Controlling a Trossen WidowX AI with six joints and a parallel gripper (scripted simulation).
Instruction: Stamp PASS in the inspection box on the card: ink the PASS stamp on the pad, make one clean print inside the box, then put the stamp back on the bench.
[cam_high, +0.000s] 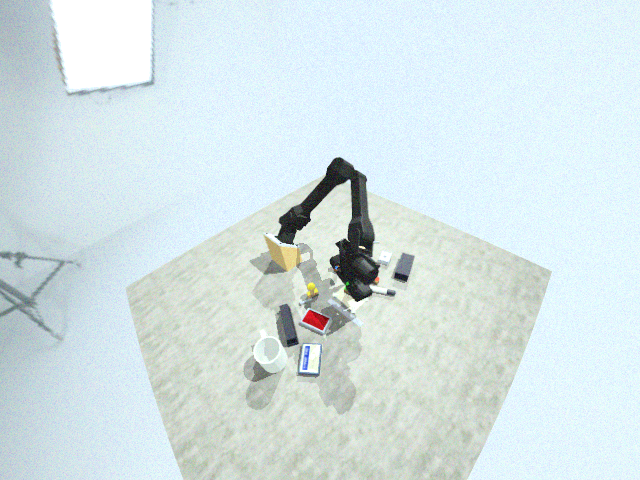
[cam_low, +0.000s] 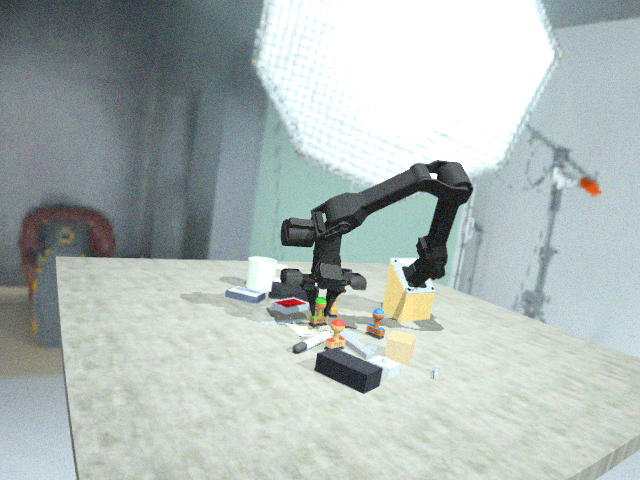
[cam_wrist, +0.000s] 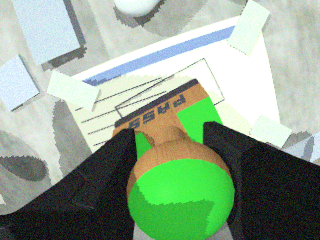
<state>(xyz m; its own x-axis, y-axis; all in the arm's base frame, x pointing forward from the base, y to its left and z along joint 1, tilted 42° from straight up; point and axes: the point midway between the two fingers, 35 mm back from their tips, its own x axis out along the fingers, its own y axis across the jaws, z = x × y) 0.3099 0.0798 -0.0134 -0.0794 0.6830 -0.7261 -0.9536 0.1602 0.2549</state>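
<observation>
Right now the pale card is 10 mm ahead of my gripper tip, 10 mm to the right of it and 40 mm below it. Round my gripper tip: pale ruler (30 mm ahead, 60 mm to the right, 30 mm below); then red-knobbed stamp (20 mm ahead, 110 mm to the left, 20 mm below); then green-knobbed PASS stamp (right at my gripper tip).
</observation>
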